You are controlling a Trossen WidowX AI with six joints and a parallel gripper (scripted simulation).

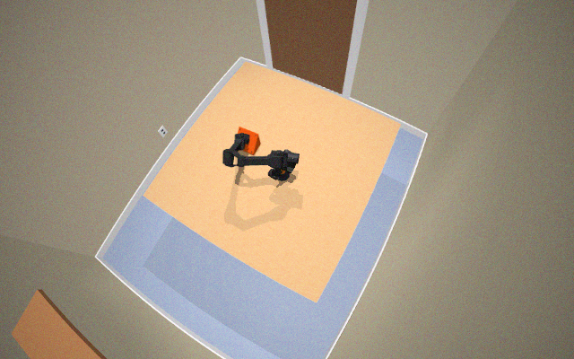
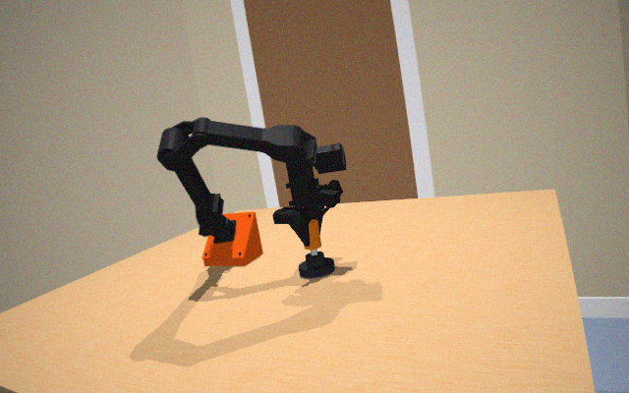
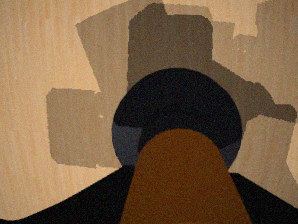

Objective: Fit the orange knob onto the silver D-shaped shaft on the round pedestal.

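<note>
The orange knob is 3 cm above my gripper tip. From my gripper tip the other things lie so: round pedestal (4 cm below).
</note>
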